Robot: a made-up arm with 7 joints.
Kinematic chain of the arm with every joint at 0, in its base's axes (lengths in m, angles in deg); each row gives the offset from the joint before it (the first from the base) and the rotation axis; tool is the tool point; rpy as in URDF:
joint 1: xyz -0.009 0 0.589 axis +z
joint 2: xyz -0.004 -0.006 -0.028 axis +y
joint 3: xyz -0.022 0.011 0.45 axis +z
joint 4: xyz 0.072 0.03 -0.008 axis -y
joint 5: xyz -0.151 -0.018 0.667 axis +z
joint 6: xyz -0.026 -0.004 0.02 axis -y
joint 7: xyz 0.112 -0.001 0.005 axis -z
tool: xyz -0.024 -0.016 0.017 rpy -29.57 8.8 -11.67
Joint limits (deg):
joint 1: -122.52..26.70
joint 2: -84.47..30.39
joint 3: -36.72..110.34
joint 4: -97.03..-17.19
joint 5: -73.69..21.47
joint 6: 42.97..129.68
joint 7: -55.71..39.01
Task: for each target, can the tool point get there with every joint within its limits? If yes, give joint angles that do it. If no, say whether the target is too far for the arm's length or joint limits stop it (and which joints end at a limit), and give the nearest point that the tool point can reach.
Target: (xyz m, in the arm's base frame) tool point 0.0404 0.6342 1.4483
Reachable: yes | joints -11.61 -39.86 47.82 -85.78 -29.24 108.57 -17.34
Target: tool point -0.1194 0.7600 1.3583
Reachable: yes | joints -10.59 -44.48 61.26 -86.17 -7.43 115.55 -47.32
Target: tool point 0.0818 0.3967 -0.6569
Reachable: no: joint limits stop it (at a limit: joint 2, joint 3, joint 4, joint 5, joint 6, joint 7) | nearest point 0.2001 0.9137 0.2079 | short by 1.015 m
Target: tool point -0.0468 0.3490 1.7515
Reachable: yes | joints -4.63 -5.31 77.90 -32.93 -35.43 69.27 -4.19
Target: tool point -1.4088 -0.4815 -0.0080
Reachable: no: too far | nearest point -1.2147 -0.2865 0.4305 | short by 0.518 m
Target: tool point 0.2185 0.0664 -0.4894
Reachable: no: joint limits stop it (at a limit: joint 2, joint 3, joint 4, joint 5, joint 6, joint 7) | nearest point 0.8908 0.2626 0.2079 | short by 0.988 m
